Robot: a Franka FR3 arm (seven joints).
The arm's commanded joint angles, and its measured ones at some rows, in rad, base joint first. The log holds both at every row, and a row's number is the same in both.
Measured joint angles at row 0: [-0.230 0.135 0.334 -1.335 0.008 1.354 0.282]
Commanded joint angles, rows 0 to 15: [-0.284 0.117 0.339 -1.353 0.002 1.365 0.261]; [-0.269 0.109 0.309 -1.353 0.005 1.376 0.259]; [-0.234 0.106 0.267 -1.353 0.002 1.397 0.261]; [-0.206 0.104 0.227 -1.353 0.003 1.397 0.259]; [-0.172 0.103 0.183 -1.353 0.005 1.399 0.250]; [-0.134 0.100 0.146 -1.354 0.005 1.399 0.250]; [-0.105 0.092 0.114 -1.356 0.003 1.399 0.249]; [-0.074 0.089 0.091 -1.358 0.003 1.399 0.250]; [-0.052 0.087 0.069 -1.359 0.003 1.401 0.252]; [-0.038 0.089 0.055 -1.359 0.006 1.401 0.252]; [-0.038 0.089 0.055 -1.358 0.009 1.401 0.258]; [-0.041 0.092 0.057 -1.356 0.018 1.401 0.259]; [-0.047 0.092 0.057 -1.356 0.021 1.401 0.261]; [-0.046 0.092 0.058 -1.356 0.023 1.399 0.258]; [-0.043 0.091 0.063 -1.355 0.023 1.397 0.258]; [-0.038 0.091 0.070 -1.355 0.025 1.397 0.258]
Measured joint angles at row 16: [-0.045 0.107 0.065 -1.335 0.010 1.382 0.270]
